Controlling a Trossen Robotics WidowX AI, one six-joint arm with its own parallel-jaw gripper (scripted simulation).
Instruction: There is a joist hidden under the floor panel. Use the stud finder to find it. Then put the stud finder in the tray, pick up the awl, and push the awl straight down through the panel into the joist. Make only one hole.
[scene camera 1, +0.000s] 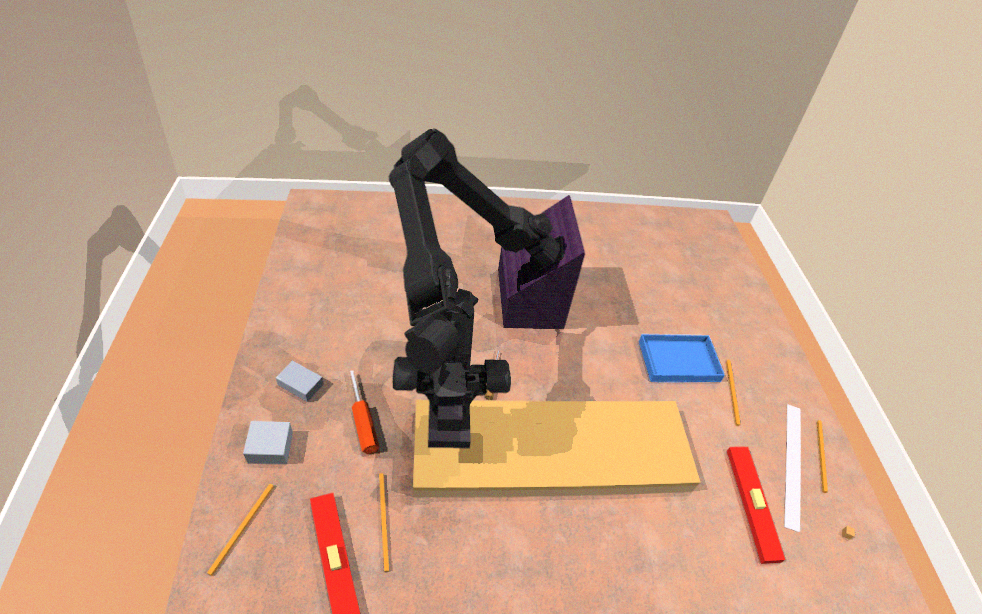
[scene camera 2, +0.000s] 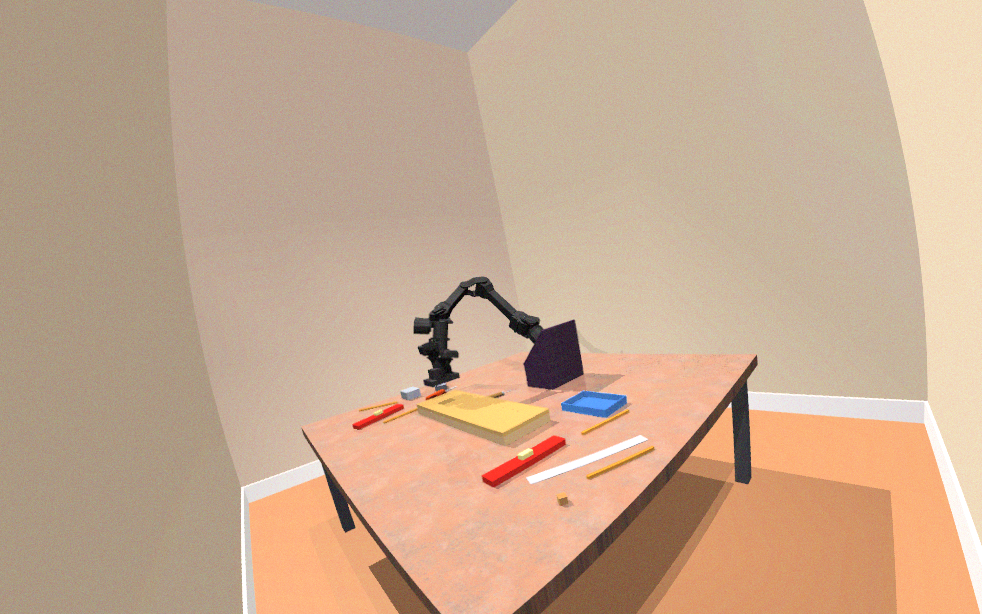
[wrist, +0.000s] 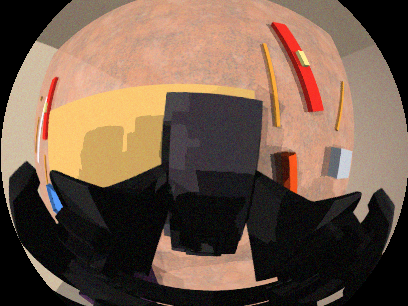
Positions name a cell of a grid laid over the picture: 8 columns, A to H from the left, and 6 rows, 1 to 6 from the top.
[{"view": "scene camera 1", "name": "my gripper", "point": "D5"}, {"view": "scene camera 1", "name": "stud finder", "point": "D5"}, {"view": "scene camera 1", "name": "white strip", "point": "G5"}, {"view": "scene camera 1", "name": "orange screwdriver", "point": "C5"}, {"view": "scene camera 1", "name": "blue tray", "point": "F4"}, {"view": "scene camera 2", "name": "my gripper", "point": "D4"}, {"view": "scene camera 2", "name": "white strip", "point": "E5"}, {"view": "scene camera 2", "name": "blue tray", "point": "E4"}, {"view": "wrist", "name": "my gripper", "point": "E4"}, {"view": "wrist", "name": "stud finder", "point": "E3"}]
